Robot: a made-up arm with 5 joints.
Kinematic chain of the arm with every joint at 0, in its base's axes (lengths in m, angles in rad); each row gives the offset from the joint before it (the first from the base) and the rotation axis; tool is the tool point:
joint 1: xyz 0 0 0.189 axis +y
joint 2: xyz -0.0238 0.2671 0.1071 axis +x
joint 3: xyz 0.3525 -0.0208 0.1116 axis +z
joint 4: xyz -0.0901 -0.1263 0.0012 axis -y
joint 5: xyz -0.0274 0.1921 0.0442 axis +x
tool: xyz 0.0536 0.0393 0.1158
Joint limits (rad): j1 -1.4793..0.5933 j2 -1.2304..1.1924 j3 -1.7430..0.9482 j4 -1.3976..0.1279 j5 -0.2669..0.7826
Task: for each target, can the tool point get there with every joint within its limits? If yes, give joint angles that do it. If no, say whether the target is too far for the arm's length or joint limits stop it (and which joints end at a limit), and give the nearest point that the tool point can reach.
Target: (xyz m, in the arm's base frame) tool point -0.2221 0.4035 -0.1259
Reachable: no: joint limits stop it (at a limit: joint 1, joint 2, joint 3, joint 4, joint 5) | nearest point 0.2358 0.4076 0.0856 | short by 0.504 m
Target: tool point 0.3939 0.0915 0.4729
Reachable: yes | joints 0.0085 0.7482 -1.2536 -0.4479 0.3403
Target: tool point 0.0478 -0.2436 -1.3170
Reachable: no: too far | nearest point 0.3949 0.1235 -0.0149 | short by 1.397 m
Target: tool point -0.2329 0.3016 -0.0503
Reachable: no: joint limits stop it (at a limit: joint 1, joint 3, joint 4, joint 5) | nearest point -0.3371 0.3499 0.3921 | short by 0.457 m
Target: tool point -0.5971 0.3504 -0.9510
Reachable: no: too far | nearest point 0.2715 0.4141 0.0393 | short by 1.319 m
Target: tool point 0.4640 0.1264 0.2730
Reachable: yes | joints 0.1986 0.6173 -1.4089 -1.2687 0.0499
